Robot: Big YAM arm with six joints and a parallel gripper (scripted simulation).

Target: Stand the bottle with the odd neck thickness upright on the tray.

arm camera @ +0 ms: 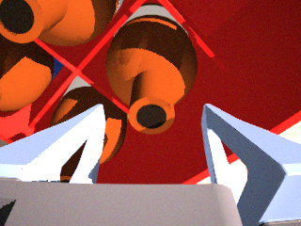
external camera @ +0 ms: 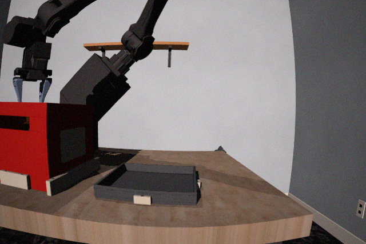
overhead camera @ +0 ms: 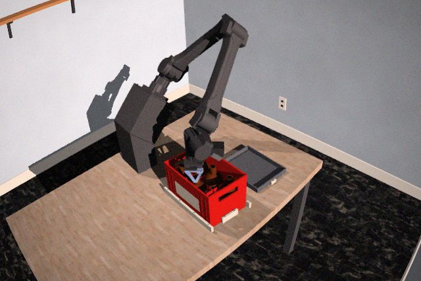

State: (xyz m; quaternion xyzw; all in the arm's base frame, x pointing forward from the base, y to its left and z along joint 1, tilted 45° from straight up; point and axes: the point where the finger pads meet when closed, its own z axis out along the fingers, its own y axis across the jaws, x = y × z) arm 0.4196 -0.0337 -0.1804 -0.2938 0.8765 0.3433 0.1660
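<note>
The red crate lies 4 cm to the left of my hand and 8 cm below it. From my hand the other things lie so: dark grey tray 2 cm ahead, 32 cm to the left, 15 cm below.
</note>
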